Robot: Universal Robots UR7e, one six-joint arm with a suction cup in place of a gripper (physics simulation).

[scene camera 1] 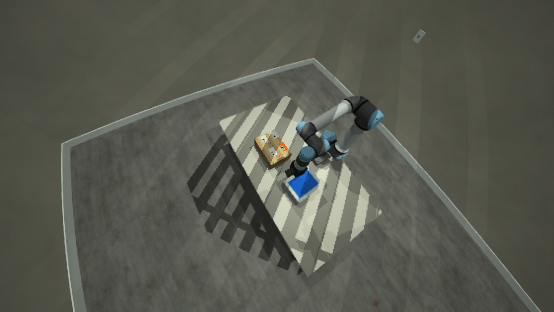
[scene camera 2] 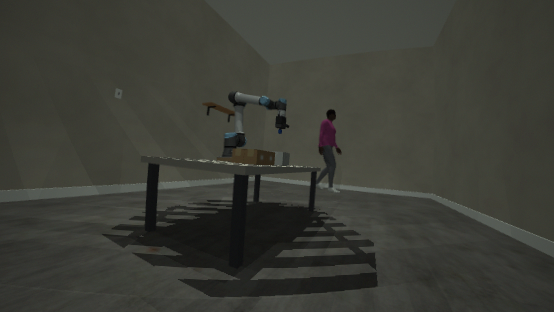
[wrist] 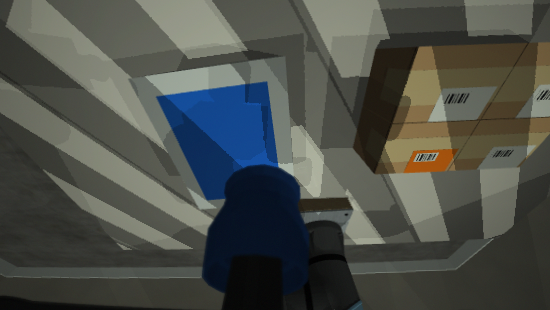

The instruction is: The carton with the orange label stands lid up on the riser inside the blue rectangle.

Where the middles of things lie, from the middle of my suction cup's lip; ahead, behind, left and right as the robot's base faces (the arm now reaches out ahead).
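Labels:
Riser with blue rectangle (scene camera 1: 299, 188): my suction cup 240 mm above it, 60 mm to the right of it, 90 mm past it.

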